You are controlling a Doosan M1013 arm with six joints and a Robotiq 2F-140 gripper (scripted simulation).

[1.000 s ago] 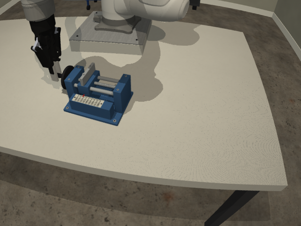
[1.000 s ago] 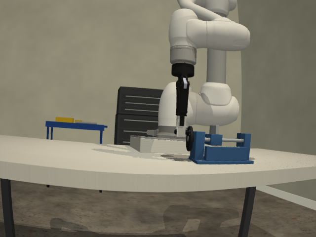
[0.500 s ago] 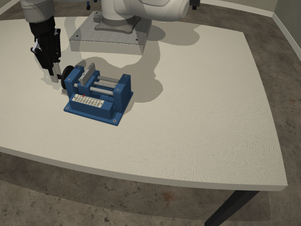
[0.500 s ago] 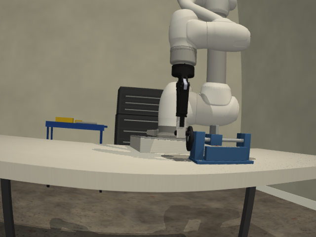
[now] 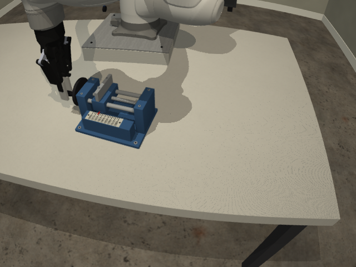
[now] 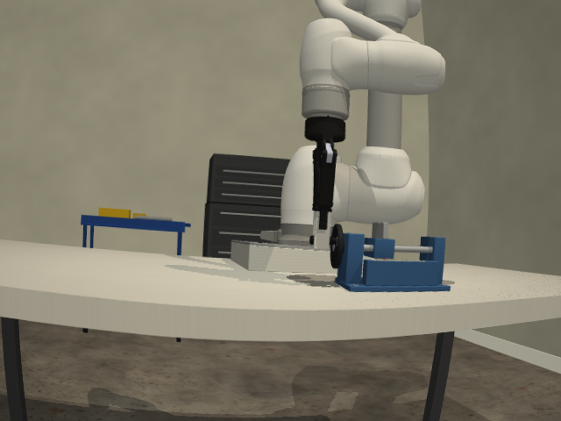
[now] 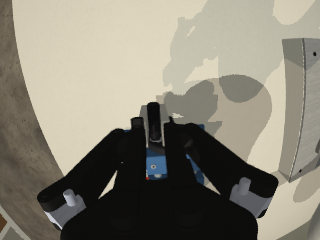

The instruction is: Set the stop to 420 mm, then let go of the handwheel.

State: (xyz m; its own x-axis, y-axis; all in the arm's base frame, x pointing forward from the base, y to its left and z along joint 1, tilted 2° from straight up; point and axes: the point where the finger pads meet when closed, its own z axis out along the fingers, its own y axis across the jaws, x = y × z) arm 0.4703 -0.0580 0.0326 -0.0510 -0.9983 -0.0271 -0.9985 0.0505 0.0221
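My hand is 12 cm to the right of the stop block, 1 cm past it and 1 cm above it. Round my hand: black handwheel 2 cm to the left, 2 cm below, 1 cm behind.
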